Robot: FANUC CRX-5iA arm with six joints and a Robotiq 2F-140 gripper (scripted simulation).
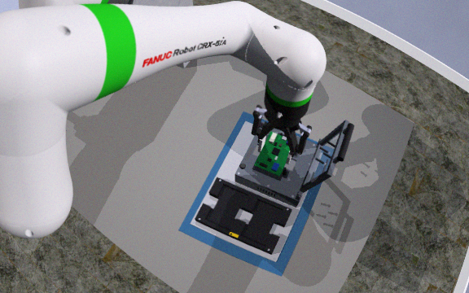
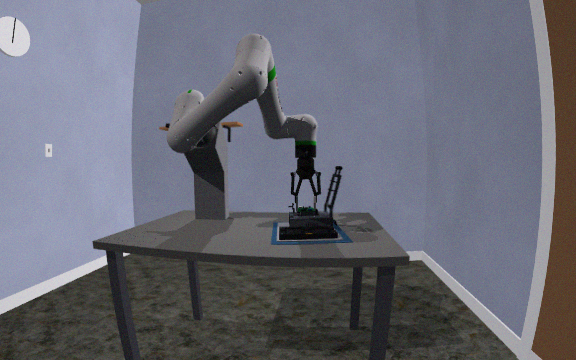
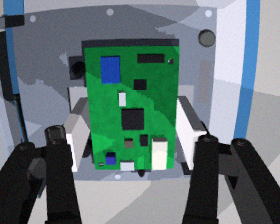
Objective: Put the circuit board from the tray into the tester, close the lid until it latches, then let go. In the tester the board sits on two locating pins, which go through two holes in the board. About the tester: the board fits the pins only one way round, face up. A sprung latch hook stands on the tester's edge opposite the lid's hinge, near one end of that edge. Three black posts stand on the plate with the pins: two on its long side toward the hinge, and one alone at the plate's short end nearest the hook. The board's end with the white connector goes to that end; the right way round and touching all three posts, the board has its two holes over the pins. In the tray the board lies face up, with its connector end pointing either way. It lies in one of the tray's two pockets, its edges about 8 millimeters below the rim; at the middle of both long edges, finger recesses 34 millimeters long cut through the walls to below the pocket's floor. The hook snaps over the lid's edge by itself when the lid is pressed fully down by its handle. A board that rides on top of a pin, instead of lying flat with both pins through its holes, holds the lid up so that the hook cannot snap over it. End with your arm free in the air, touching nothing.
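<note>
Now: hand 2 cm above the green circuit board. Also, from my hand: black latch hook 7 cm behind, 5 cm to the left, 2 cm below; lid 12 cm ahead, 8 cm above, 2 cm to the left.
</note>
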